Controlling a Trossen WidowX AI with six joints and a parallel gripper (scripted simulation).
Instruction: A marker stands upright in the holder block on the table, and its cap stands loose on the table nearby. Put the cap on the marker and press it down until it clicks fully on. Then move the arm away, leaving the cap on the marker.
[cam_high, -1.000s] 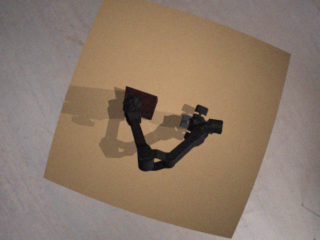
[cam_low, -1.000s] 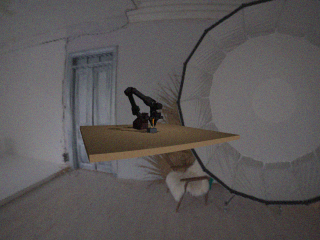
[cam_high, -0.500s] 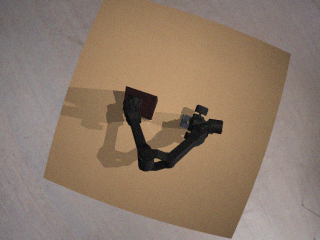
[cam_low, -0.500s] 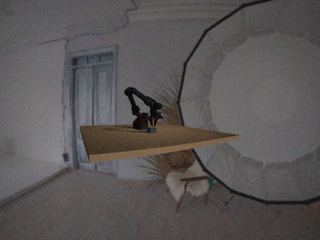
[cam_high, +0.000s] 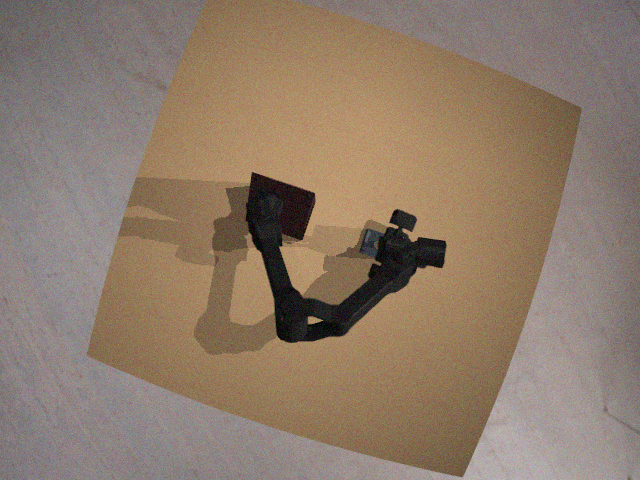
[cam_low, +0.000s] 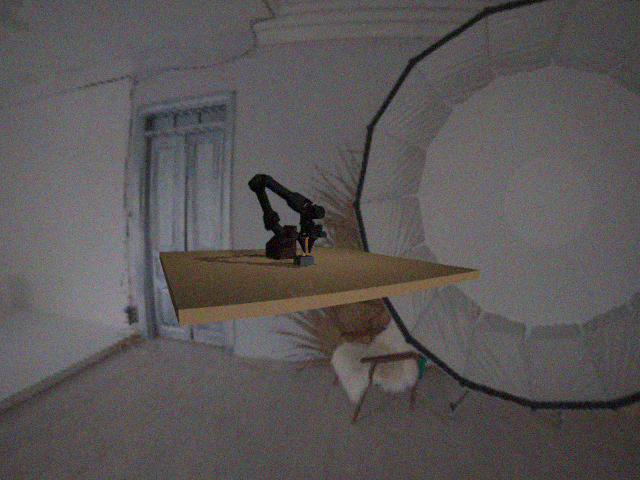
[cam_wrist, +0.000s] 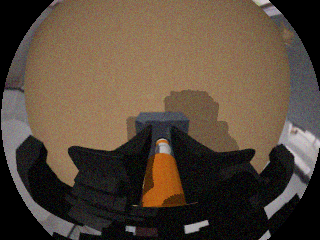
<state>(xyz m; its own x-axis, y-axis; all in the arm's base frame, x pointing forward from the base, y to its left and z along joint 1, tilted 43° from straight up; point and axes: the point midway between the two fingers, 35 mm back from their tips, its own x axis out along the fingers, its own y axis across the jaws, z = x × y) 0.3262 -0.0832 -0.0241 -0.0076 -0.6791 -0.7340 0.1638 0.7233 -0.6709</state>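
Now: the orange cap 20 mm behind my gripper tip and 50 mm above it. The rest, counted from my gripper tip: grey holder block: 30 mm behind, 40 mm below.
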